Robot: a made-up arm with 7 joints.
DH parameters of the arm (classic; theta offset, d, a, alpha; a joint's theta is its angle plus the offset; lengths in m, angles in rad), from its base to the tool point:
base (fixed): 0 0 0 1.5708
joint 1: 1.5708 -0.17 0 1.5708
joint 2: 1.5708 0 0 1.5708
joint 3: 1.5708 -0.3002 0 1.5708
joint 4: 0 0 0 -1.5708
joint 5: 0 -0.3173 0 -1.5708
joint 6: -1.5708 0 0 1.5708
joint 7: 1.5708 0 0 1.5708
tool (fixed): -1.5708 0 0 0
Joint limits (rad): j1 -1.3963..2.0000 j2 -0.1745..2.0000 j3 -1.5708..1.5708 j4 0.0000..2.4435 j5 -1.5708..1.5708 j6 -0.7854..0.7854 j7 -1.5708..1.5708
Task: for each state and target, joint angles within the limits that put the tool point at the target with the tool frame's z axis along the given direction. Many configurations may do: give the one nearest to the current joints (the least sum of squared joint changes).
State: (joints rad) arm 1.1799 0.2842 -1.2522 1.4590 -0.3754 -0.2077 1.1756
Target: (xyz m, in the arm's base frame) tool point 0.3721 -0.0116 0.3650 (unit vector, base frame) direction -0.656 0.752 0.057
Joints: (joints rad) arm 2.0000 0.0022 -0.8011 0.9302 -0.4412 -0.1332 0.9281
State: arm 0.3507 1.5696 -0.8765 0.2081 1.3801 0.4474 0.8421
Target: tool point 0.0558 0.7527 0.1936 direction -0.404 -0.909 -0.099
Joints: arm -0.1326 1.9308 -0.5631 0.1110 1.5708 -0.0591 0.3259
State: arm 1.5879 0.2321 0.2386 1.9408 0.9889 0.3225 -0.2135
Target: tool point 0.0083 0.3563 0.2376 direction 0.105 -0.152 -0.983
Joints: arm 1.6839 0.6017 0.5171 2.1208 1.0275 0.6973 -0.2839
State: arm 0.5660 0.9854 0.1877 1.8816 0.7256 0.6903 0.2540
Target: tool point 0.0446 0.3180 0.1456 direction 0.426 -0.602 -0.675
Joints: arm 0.9717 0.6776 0.7795 2.4416 0.2144 0.5542 -0.5749
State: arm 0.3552 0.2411 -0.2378 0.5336 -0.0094 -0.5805 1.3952
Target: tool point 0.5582 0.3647 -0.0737 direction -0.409 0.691 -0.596
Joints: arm 1.1523 0.3067 0.1406 0.5325 0.4046 -0.7210 1.2514
